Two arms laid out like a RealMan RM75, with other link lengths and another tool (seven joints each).
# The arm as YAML. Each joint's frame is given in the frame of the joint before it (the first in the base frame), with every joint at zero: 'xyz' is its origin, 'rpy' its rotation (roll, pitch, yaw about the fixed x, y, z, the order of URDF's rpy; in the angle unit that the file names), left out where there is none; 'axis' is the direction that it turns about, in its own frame. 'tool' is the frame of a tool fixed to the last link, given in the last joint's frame.
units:
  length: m
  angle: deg
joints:
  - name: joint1
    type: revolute
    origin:
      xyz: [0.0, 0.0, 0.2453]
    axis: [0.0, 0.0, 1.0]
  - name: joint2
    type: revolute
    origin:
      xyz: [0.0, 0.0, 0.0]
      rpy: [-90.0, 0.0, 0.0]
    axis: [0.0, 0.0, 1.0]
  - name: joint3
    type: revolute
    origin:
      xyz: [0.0, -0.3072, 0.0]
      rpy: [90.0, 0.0, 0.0]
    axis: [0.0, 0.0, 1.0]
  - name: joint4
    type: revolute
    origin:
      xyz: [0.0, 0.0, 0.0]
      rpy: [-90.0, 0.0, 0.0]
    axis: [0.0, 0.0, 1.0]
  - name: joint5
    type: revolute
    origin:
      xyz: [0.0, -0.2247, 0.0]
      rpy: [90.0, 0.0, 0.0]
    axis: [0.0, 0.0, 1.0]
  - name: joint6
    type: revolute
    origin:
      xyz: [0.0, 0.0, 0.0]
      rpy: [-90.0, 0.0, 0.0]
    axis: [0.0, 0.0, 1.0]
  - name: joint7
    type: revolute
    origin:
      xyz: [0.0, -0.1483, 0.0]
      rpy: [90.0, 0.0, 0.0]
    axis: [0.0, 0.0, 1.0]
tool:
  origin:
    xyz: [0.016, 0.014, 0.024]
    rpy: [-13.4, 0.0, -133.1]
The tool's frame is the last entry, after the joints.
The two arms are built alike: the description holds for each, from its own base.
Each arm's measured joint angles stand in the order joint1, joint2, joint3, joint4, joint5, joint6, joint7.
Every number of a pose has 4 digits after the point. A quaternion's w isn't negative.
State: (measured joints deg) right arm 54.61 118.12 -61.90 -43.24 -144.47 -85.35 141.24; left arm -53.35 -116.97 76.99 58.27 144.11 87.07 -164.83
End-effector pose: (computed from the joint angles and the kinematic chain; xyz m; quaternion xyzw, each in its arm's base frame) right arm 0.1961 0.4296 -0.0792 0.7172 0.6506 0.1885 0.1637; left arm -0.1375 0.4583 -0.0736 0.0355 -0.9595 -0.1913 0.2036
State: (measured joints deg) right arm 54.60 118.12 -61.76 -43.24 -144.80 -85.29 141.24; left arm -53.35 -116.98 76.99 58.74 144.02 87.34 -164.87
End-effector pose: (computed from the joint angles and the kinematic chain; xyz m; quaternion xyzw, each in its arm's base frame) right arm 0.1971 0.4299 -0.0788 0.7172 0.6498 0.1906 0.1642; left arm -0.1356 0.4579 -0.0728 0.0335 -0.9599 -0.1914 0.2023
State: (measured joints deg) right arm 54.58 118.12 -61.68 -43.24 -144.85 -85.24 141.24; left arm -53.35 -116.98 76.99 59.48 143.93 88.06 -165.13
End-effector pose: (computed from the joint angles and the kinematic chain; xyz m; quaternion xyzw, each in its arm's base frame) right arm 0.1973 0.4301 -0.0787 0.7176 0.6494 0.1910 0.1636; left arm -0.1330 0.4566 -0.0715 0.0324 -0.9603 -0.1898 0.2019
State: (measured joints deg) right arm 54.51 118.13 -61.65 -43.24 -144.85 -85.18 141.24; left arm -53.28 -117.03 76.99 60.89 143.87 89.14 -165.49
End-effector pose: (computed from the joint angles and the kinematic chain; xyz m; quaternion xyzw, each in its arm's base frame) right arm 0.1978 0.4300 -0.0787 0.7181 0.6489 0.1911 0.1632; left arm -0.1286 0.4546 -0.0693 0.0289 -0.9608 -0.1888 0.2007
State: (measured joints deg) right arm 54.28 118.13 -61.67 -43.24 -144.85 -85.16 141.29; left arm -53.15 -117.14 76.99 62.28 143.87 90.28 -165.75
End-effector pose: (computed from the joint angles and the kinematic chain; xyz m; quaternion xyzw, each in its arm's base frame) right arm 0.1995 0.4293 -0.0788 0.7197 0.6472 0.1909 0.1635; left arm -0.1248 0.4518 -0.0675 0.0252 -0.9615 -0.1867 0.2003
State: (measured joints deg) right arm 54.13 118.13 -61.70 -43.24 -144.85 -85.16 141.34; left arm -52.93 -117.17 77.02 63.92 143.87 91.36 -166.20
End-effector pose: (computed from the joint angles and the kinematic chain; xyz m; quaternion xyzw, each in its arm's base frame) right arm 0.2006 0.4287 -0.0788 0.7207 0.6460 0.1908 0.1640; left arm -0.1210 0.4495 -0.0646 0.0221 -0.9616 -0.1871 0.1996
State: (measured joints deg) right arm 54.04 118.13 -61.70 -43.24 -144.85 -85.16 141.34; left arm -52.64 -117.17 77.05 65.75 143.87 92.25 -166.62
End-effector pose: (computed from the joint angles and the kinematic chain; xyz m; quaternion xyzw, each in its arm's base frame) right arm 0.2013 0.4284 -0.0788 0.7212 0.6455 0.1907 0.1641; left arm -0.1169 0.4477 -0.0611 0.0179 -0.9615 -0.1900 0.1979
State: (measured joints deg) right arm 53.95 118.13 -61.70 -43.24 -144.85 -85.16 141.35; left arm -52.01 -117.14 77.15 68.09 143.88 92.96 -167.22
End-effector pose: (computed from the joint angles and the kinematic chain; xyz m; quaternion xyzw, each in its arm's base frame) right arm 0.2020 0.4281 -0.0788 0.7217 0.6448 0.1905 0.1643; left arm -0.1133 0.4459 -0.0565 0.0143 -0.9608 -0.1966 0.1950
